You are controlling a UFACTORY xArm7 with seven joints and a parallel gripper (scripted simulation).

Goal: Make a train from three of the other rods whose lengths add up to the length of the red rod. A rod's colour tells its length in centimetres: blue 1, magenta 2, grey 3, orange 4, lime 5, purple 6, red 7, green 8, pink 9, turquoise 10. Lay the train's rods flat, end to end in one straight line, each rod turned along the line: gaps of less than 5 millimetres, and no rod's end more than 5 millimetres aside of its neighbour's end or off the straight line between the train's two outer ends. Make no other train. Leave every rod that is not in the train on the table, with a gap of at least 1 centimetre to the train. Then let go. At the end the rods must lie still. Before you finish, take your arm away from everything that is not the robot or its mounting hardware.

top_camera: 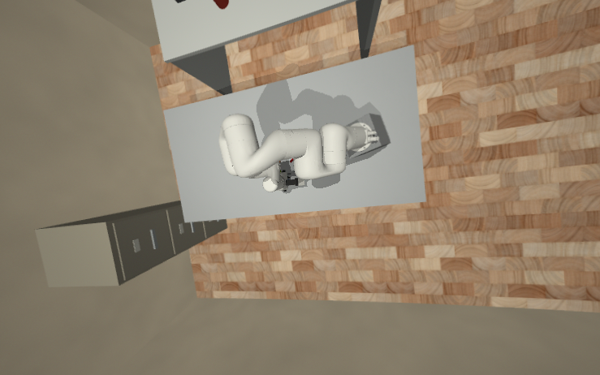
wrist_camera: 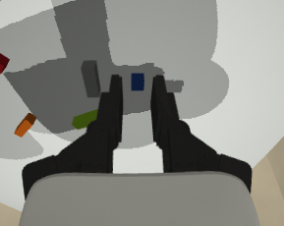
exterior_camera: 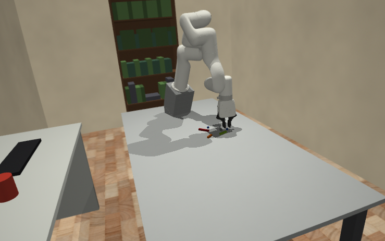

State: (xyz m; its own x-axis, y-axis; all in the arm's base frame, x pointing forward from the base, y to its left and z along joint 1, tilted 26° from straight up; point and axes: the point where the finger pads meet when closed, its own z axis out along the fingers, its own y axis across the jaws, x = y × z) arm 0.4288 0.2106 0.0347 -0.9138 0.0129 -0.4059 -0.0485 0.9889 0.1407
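Now: the grey rod 40 mm to the right of my hand and 30 mm below it. From my hand the other things lie so: lime rod (50 mm ahead, 40 mm to the right, 30 mm below); then orange rod (120 mm to the right, 70 mm ahead, 30 mm below); then red rod (130 mm to the right, 40 mm behind, 30 mm below).
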